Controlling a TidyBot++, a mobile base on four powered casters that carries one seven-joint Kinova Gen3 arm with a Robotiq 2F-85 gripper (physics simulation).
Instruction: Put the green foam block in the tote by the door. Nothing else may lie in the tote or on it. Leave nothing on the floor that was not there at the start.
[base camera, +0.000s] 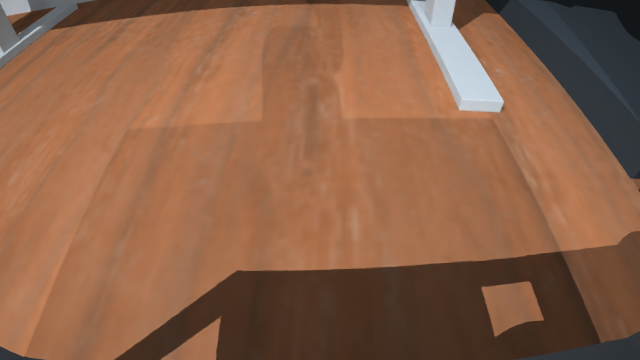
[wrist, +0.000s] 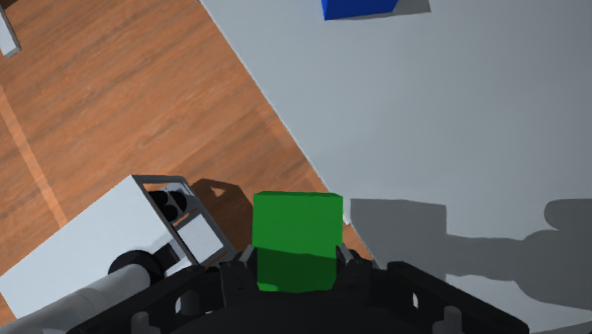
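The green foam block is between the two fingertips at the lower middle of the wrist view. My gripper is shut on it and holds it up, over the edge zone between the white table top and the wooden floor. The shadow of the gripper and block falls on the table top at the right. The tote and the door do not show in either view.
A blue block stands on the table top at the upper edge of the wrist view. The robot's own base shows at lower left. In the base camera view, a white table foot stands ahead right, with a dark grey object beyond it.
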